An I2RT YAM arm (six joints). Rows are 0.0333 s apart.
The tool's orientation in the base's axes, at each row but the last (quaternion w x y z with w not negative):
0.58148 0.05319 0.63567 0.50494
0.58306 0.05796 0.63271 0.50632
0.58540 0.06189 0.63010 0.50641
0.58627 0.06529 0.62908 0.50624
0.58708 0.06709 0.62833 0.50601
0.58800 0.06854 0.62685 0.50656
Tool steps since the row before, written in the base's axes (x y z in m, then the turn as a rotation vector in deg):
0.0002 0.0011 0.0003 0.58 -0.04 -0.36
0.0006 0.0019 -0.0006 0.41 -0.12 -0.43
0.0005 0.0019 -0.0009 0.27 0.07 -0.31
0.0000 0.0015 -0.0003 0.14 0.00 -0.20
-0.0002 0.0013 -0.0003 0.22 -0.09 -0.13
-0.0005 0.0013 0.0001 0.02 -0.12 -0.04
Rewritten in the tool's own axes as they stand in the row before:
0.0005 0.0006 0.0009 0.04 -0.57 0.37
0.0015 0.0002 0.0015 0.08 -0.57 0.17
0.0017 0.0000 0.0013 0.17 -0.33 0.19
0.0012 0.0005 0.0008 0.09 -0.21 0.07
0.0011 0.0005 0.0005 -0.04 -0.25 0.10
0.0010 0.0009 0.0003 -0.06 -0.10 -0.06

